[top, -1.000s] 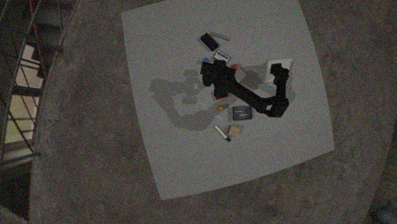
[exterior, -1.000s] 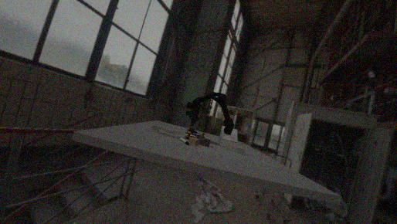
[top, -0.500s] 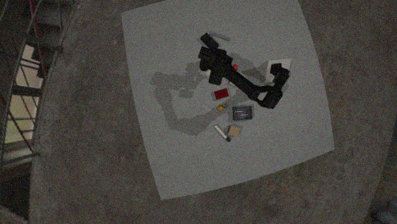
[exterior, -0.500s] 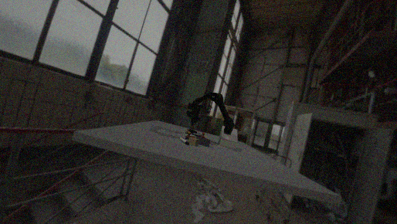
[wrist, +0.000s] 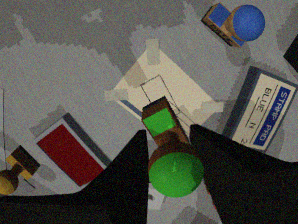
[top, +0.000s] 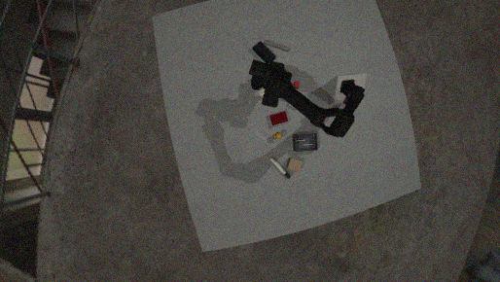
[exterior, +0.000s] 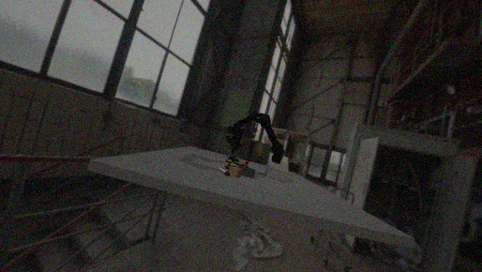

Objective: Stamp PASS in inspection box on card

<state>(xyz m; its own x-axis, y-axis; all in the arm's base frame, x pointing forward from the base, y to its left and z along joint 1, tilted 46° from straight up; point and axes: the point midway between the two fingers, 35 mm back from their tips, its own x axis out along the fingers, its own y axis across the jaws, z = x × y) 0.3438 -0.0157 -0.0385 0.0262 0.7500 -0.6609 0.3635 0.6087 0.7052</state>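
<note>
Now: the cream card 9 cm below my gripper tip and 1 cm behind it. Round my gripper tip: green-knobbed stamp: 1 cm below, 1 cm behind; then blue-knobbed stamp: 8 cm to the right, 7 cm below, 3 cm ahead; then blue-and-white box: 9 cm to the right, 8 cm below, 7 cm behind.
</note>
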